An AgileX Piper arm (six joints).
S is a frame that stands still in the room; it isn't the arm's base.
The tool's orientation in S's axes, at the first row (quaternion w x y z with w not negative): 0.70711 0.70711 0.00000 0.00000
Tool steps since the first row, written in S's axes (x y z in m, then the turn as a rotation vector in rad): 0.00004 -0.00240 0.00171 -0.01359 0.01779 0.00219; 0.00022 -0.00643 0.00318 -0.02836 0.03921 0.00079; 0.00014 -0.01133 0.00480 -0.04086 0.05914 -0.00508; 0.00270 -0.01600 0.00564 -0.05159 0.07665 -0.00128; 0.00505 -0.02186 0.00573 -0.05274 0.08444 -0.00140
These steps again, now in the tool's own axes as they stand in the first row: 0.00004 0.00171 0.00240 -0.01359 0.00219 -0.01779; 0.00022 0.00318 0.00643 -0.02836 0.00079 -0.03921; 0.00014 0.00480 0.01133 -0.04086 -0.00508 -0.05914; 0.00270 0.00564 0.01600 -0.05159 -0.00128 -0.07665; 0.00505 0.00573 0.02186 -0.05274 -0.00140 -0.08444
